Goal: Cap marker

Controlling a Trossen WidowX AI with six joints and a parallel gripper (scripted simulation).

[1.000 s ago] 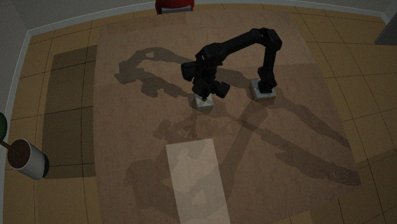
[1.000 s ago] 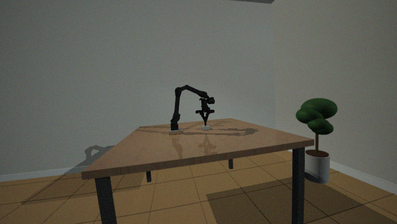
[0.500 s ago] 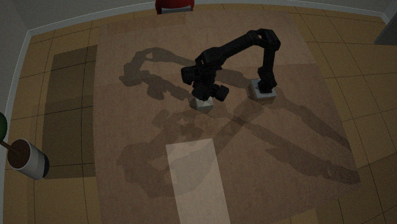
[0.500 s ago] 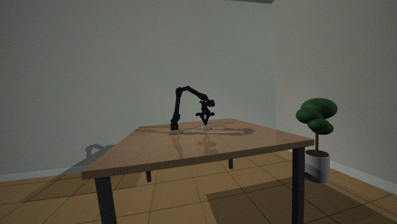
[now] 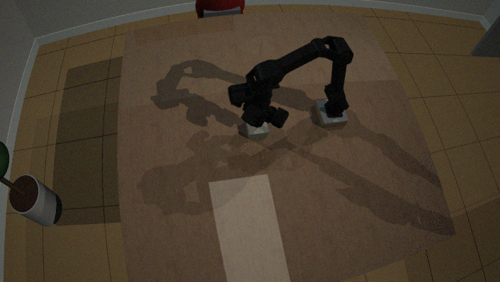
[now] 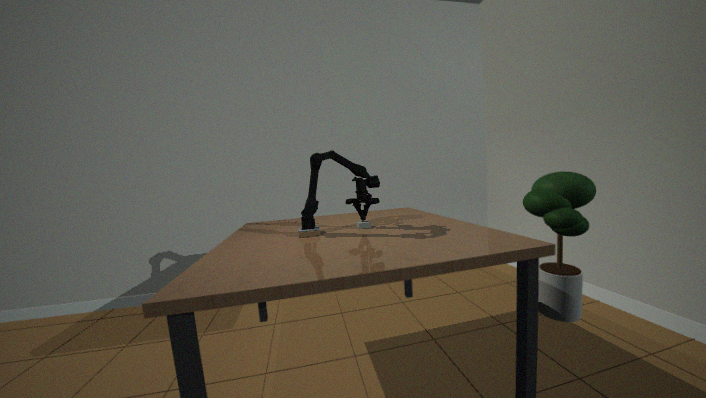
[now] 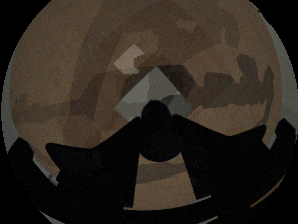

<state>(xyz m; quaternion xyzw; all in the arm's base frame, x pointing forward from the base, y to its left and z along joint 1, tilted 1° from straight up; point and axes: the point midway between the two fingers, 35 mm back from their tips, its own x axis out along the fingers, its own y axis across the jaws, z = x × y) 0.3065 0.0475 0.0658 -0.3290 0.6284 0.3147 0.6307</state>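
Now: the dark marker right at my gripper tip. From my gripper tip the other things lie so: holder block: 5 cm below; cap: 1 cm above.
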